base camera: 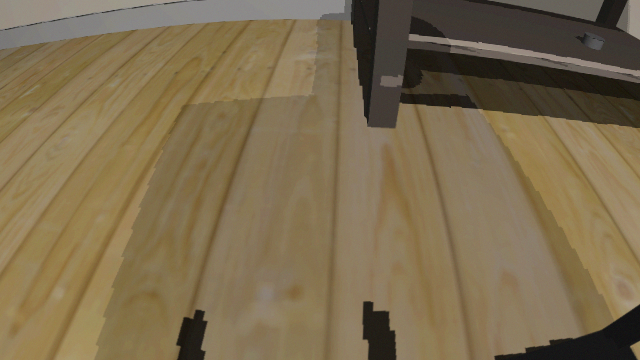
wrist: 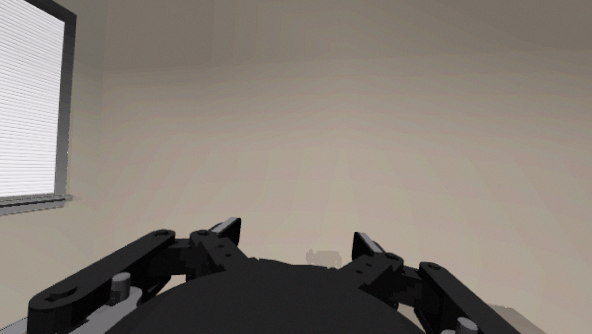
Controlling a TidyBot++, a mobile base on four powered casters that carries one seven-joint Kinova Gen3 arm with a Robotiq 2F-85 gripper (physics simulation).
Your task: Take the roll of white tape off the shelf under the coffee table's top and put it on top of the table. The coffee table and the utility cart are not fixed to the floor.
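Places are measured from the arm's base along level axes (x back, y right, z up), in metres.
Pixels of known places: gripper, between the fingertips: (wrist: 295, 237).
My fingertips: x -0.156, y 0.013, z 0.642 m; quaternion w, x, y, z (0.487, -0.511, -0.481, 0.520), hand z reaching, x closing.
Behind a point stands the place of what it marks.
The roll of tape (base camera: 593, 41) @[x -0.700, y 0.680, z -0.230 m], small and grey-white in this light, lies on the lower shelf (base camera: 500, 31) @[x -0.728, y 0.430, z -0.246 m] of the dark coffee table (base camera: 390, 65) @[x -0.584, y 0.144, z -0.275 m] at the upper right of the base view. The near left leg of the table stands on the floor right of the view's middle; its top is cut off by the frame. My gripper (wrist: 295, 237) @[x -0.156, y 0.013, z 0.642 m] is open and empty in the wrist view, its fingers wide apart in front of a bare wall. The tape does not show in the wrist view.
The wall (wrist: 325, 150) @[x -1.239, y 0.143, z 0.814 m] fills most of the wrist view, with a window (wrist: 30, 110) @[x -1.128, y -1.675, z 0.977 m] at the left. A brownish shape at its lower right is unclear. In the base view, a grey skirting board (base camera: 200, 17) @[x -1.296, y -0.326, z -0.375 m] runs behind the wooden floor (base camera: 280, 210) @[x -0.409, y -0.034, z -0.397 m]; dark parts show at the bottom edge.
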